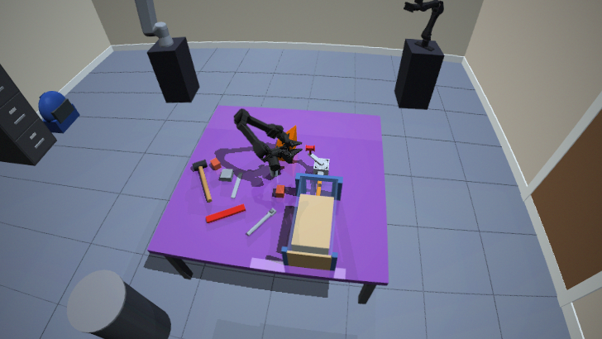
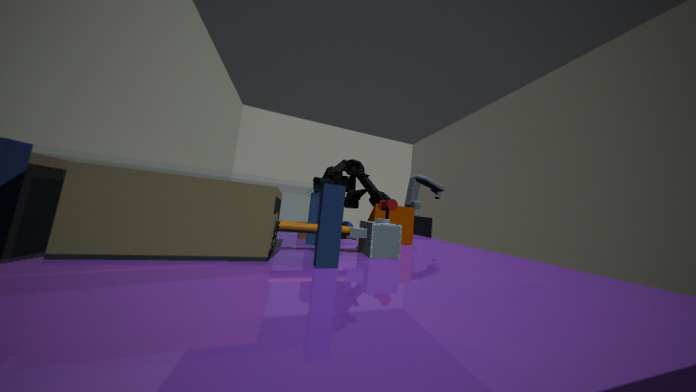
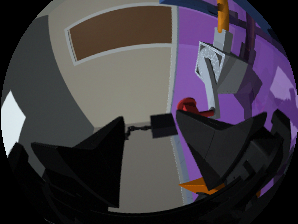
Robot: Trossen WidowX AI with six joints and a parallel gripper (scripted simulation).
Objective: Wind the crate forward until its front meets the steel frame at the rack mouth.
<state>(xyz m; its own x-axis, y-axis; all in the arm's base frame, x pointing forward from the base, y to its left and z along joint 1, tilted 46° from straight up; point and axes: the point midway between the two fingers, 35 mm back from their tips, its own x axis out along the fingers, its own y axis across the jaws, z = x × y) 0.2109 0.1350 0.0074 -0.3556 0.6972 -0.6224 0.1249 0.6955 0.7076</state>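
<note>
The red knob lies 9 cm below my gripper tip, 6 cm behind it and 4 cm to the left of it. The rest, counted from my gripper tip: grey bar 40 cm to the right, 22 cm below, 13 cm ahead; grey winch 19 cm below, 11 cm to the left, 1 cm behind; winch handle 12 cm below, 7 cm to the left, 3 cm behind.
</note>
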